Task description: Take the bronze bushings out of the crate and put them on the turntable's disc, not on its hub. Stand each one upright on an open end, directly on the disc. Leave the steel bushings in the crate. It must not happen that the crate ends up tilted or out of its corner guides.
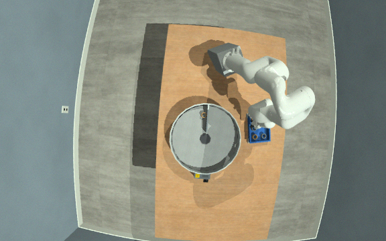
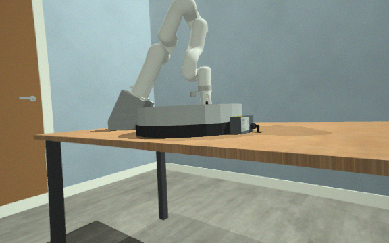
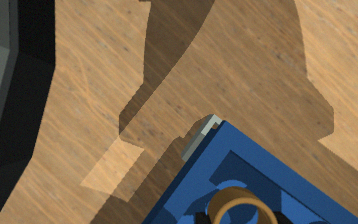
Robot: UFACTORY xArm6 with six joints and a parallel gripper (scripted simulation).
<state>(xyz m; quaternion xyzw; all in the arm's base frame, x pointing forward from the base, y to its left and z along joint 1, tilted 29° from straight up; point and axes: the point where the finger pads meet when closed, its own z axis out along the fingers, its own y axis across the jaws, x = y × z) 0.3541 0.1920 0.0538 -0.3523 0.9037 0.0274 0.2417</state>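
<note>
My gripper is now 40 mm short of the blue crate, 30 mm to the right of it and 10 mm above it. From my hand the other things lie so: grey turntable disc: 140 mm ahead, 310 mm to the right, 20 mm above.
</note>
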